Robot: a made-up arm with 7 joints.
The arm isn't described. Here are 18 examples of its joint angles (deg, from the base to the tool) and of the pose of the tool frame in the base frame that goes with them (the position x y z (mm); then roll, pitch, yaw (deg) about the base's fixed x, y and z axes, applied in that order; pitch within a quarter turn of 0, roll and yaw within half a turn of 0).
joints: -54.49 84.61 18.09 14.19 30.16 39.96 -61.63
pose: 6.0 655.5 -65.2 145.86 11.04 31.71
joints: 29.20 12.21 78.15 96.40 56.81 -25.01 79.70
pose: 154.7 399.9 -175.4 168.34 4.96 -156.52
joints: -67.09 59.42 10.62 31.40 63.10 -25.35 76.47
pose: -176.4 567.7 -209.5 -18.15 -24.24 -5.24
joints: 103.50 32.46 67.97 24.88 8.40 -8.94 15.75
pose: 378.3 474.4 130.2 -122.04 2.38 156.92
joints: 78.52 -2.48 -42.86 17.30 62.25 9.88 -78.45
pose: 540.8 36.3 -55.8 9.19 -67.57 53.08
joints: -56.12 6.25 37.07 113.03 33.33 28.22 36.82
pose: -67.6 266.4 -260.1 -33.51 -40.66 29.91
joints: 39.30 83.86 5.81 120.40 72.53 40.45 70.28
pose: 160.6 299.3 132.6 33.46 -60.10 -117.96
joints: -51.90 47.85 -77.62 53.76 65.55 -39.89 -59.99
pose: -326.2 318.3 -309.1 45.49 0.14 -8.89
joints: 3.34 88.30 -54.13 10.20 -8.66 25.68 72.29
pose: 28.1 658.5 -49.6 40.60 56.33 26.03
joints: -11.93 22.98 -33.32 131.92 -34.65 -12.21 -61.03
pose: 111.1 76.1 -204.1 -176.28 -34.27 -162.05
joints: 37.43 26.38 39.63 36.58 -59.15 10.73 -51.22
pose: 339.5 416.8 -260.4 122.34 -34.22 -25.38
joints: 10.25 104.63 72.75 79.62 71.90 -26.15 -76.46
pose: 14.4 395.5 318.1 -109.85 21.15 -160.34
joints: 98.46 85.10 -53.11 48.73 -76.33 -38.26 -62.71
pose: 167.6 566.8 135.6 159.26 51.93 -65.60
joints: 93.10 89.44 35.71 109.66 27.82 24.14 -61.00
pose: -141.0 340.5 178.2 -92.97 10.30 -114.74
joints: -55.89 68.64 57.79 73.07 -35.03 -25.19 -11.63
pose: 105.5 536.8 -78.0 87.84 19.78 -83.78
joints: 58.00 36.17 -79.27 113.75 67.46 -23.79 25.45
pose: 277.8 59.2 -124.8 164.41 -63.83 96.34
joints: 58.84 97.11 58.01 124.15 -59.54 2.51 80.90
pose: -108.2 262.2 189.8 144.58 -8.16 -21.19
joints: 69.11 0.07 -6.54 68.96 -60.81 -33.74 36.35
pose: 453.2 83.6 67.9 103.18 12.56 -135.88
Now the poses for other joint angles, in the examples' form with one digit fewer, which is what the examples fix.
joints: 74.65 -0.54 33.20 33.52 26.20 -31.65 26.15
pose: 526 177 -28 -144.6 -17.9 147.4
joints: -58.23 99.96 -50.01 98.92 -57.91 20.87 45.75
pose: -32 411 -201 -52.7 3.3 -155.6
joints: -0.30 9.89 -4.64 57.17 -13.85 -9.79 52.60
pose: 201 169 -441 -11.5 -56.7 -49.1
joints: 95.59 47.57 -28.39 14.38 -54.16 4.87 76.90
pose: 383 493 91 29.3 -11.4 -46.7
